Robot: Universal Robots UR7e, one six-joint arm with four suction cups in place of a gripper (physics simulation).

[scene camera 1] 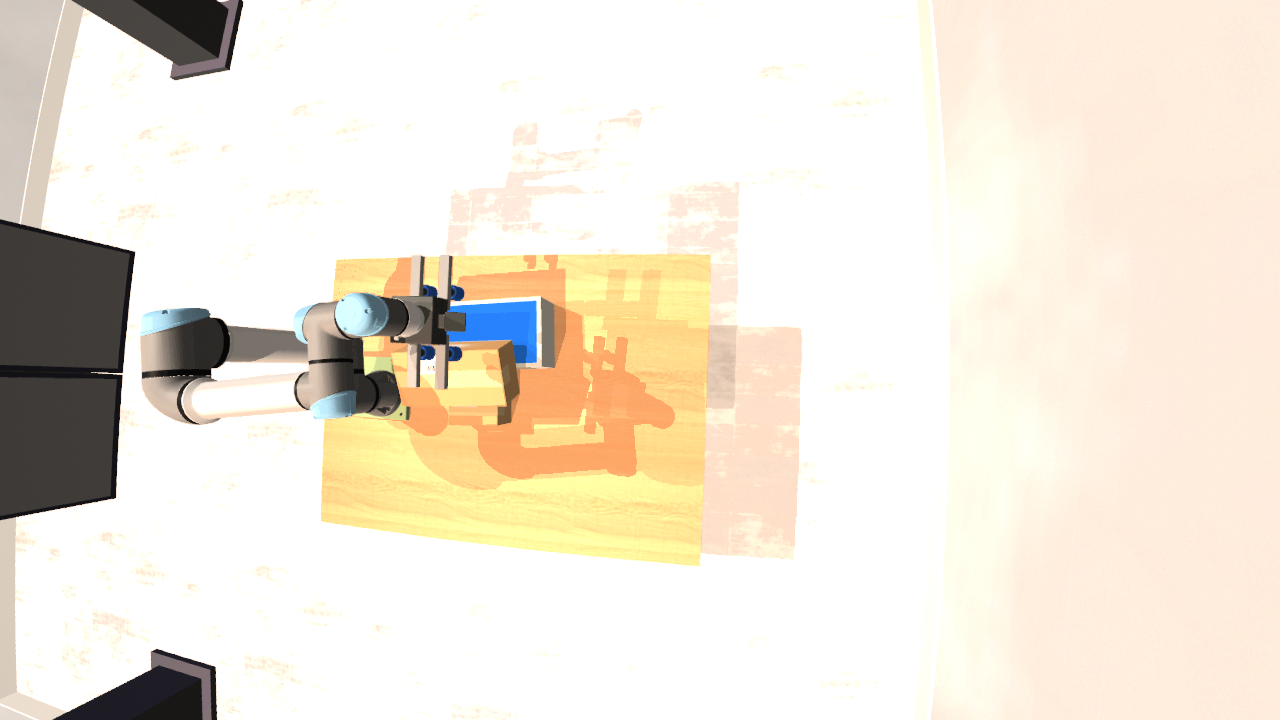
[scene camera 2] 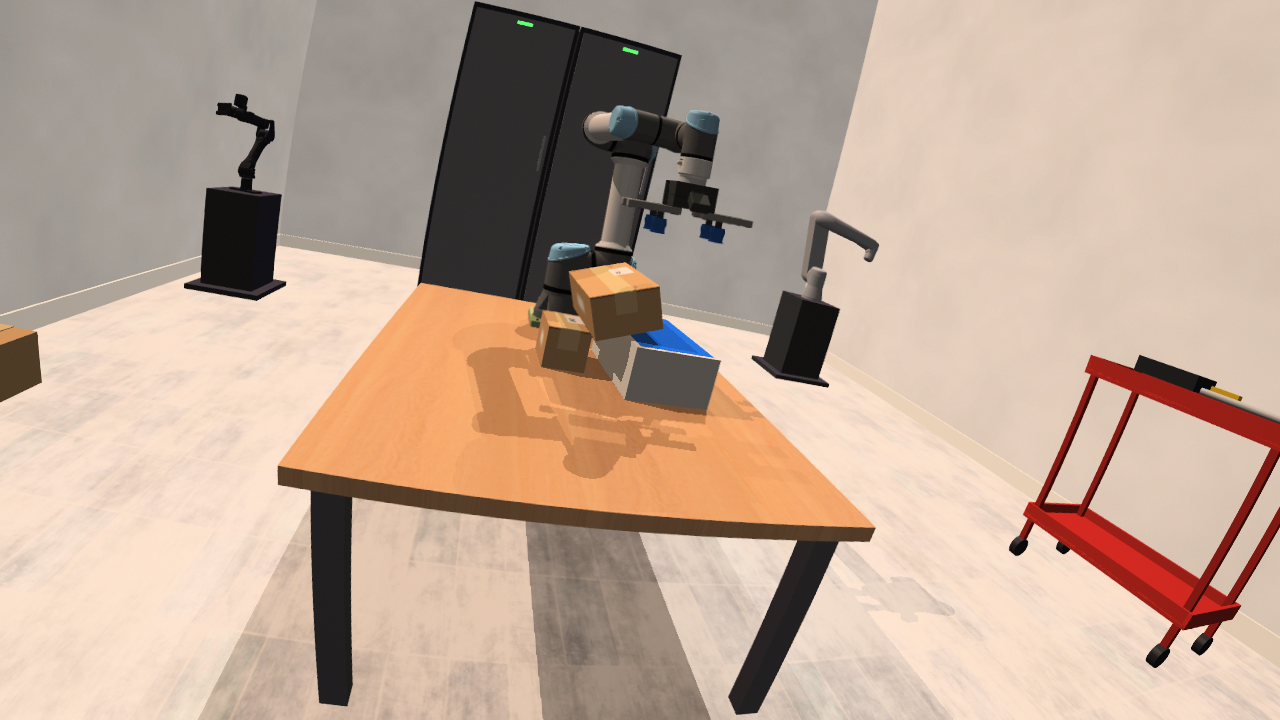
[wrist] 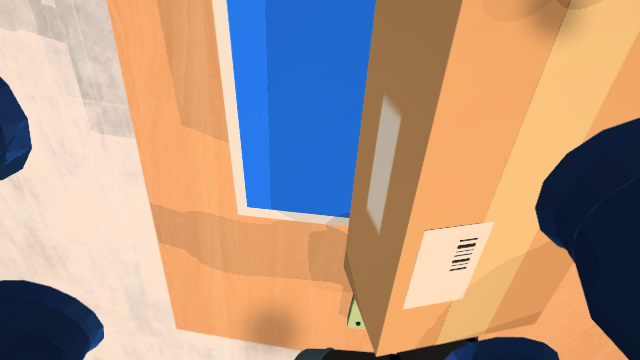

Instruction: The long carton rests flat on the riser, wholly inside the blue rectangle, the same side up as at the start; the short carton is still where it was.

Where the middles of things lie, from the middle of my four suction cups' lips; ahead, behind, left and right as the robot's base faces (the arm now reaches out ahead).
Right now my suction cup is 20 cm above the long carton (scene camera 1: 486, 375), 11 cm to the left of it and 7 cm past it. The rest, counted from my suction cup: grey riser (scene camera 2: 669, 367) (31 cm below, 3 cm behind); short carton (scene camera 2: 563, 342) (32 cm below, 21 cm to the right, 5 cm behind).
